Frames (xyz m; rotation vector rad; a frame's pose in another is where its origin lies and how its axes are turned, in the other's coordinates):
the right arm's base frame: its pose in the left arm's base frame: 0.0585 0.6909 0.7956 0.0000 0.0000 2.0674
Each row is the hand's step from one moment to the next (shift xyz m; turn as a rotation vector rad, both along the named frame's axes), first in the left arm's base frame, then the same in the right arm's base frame.
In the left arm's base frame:
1: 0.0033 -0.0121 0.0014 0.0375 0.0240 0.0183
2: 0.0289 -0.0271 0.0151 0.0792 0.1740 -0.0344
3: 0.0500 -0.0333 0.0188 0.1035 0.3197 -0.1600
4: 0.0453 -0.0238 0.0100 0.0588 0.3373 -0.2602
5: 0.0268 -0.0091 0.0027 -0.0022 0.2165 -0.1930
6: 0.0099 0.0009 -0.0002 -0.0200 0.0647 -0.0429
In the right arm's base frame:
1: -0.0122 0.0029 0.0014 0.0032 -0.0444 0.0183
2: -0.0376 -0.0125 0.0151 0.1152 -0.1525 -0.0344
3: -0.0531 -0.0281 0.0188 0.2318 -0.2433 -0.1600
4: -0.0425 -0.0285 0.0100 0.2685 -0.2124 -0.2602
5: -0.0208 -0.0192 0.0027 0.1914 -0.1012 -0.1930
6: -0.0039 -0.0091 -0.0002 0.0664 -0.0132 -0.0429

